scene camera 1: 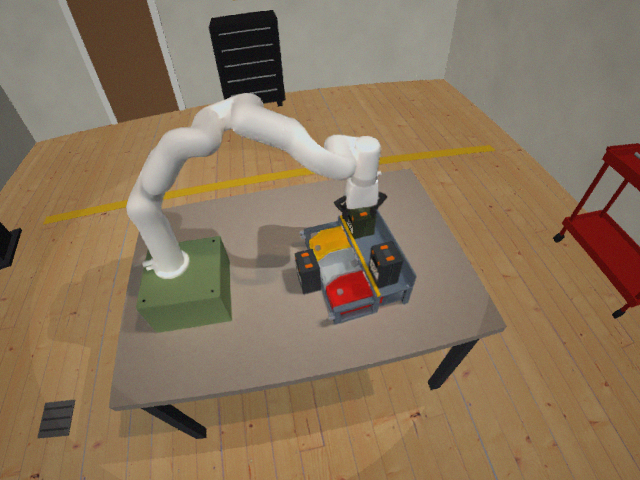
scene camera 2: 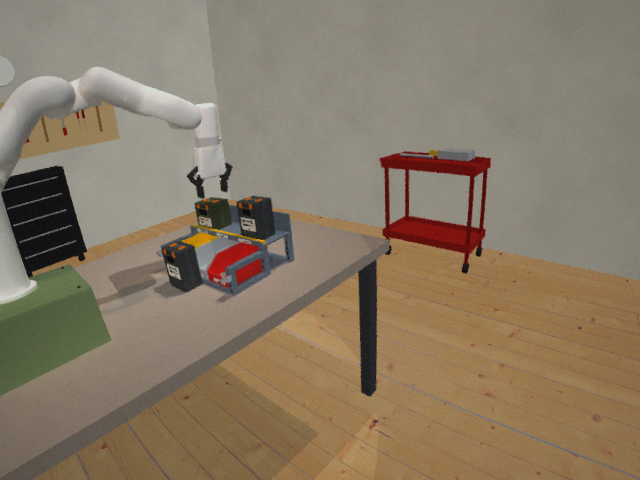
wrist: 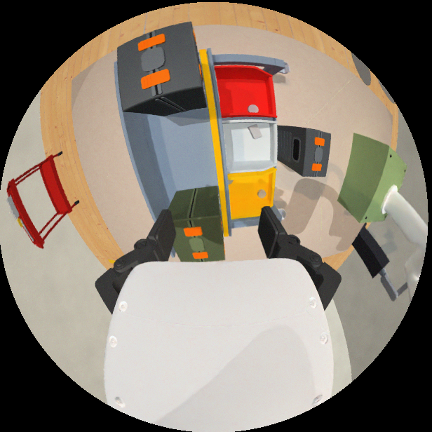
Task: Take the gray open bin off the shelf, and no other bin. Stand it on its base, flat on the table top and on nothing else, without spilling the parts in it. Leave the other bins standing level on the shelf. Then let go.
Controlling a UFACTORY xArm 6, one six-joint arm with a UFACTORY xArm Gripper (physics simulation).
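Frame: origin at the arm's base, x ahead, y left, z up, level; centimetres.
Where they show: gripper, fingertip midpoint: [scene camera 1: 358, 217] [scene camera 2: 213, 194]; arm's base, link origin: [scene camera 1: 172, 264] [scene camera 2: 13, 293].
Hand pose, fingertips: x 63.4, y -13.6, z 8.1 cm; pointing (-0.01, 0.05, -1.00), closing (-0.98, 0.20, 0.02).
Each offset is from my fingertips to the top centre of the thing. Level surfaces: height alone.
The gray open bin @[dx -6.8, dy -3.4, dz -15.4 cm] [scene camera 1: 334, 264] [scene camera 2: 210, 252] [wrist: 247, 150] sits level on the blue-gray shelf [scene camera 1: 402, 253] [scene camera 2: 288, 235] [wrist: 175, 155], between the yellow bin @[dx -5.3, dy +7.7, dz -15.4 cm] [scene camera 1: 329, 241] [scene camera 2: 198, 239] [wrist: 247, 197] and the red bin @[dx -8.0, dy -14.5, dz -15.4 cm] [scene camera 1: 348, 290] [scene camera 2: 233, 262] [wrist: 242, 95]. A small gray part [wrist: 255, 131] lies in it. Its front is partly hidden in the scene views. My gripper [scene camera 2: 212, 191] [wrist: 216, 220] is open and empty, high above the yellow-bin end of the shelf, over a green case @[dx +4.5, dy +6.7, dz -3.6 cm] [scene camera 1: 362, 223] [scene camera 2: 214, 214] [wrist: 197, 222]. Its fingers stand apart across the yellow rail's line.
The green case and a dark case @[dx +1.3, dy -16.2, dz -1.1 cm] [scene camera 1: 386, 266] [scene camera 2: 255, 217] [wrist: 160, 72] stand on the shelf's upper deck, behind the yellow rail @[dx -1.6, dy -4.0, dz -12.3 cm] [scene camera 1: 361, 257] [wrist: 216, 140]. Another dark case @[dx -19.7, dy -1.7, dz -10.3 cm] [scene camera 1: 309, 276] [scene camera 2: 183, 266] [wrist: 305, 150] stands on the table @[dz -23.5 cm] [scene camera 1: 268, 335] [scene camera 2: 155, 351], close before the gray bin.
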